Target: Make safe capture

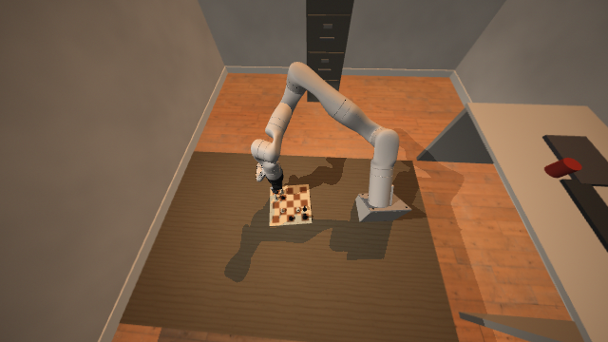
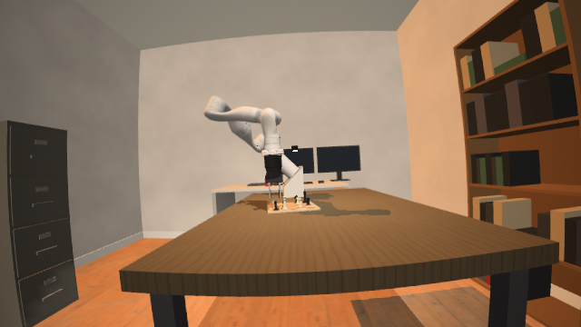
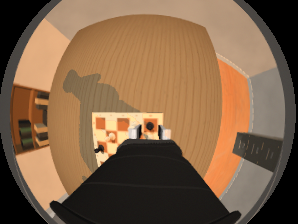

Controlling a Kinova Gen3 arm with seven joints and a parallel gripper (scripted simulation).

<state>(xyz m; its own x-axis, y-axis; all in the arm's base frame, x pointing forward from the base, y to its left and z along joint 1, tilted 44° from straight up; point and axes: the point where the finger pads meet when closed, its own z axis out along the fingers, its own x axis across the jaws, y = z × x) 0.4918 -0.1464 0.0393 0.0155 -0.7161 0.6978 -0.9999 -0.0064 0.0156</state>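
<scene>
The black chess piece lies 50 mm below my hand. From my hand the other things lie so: small chessboard 80 mm behind, 70 mm to the left, 70 mm below.
</scene>
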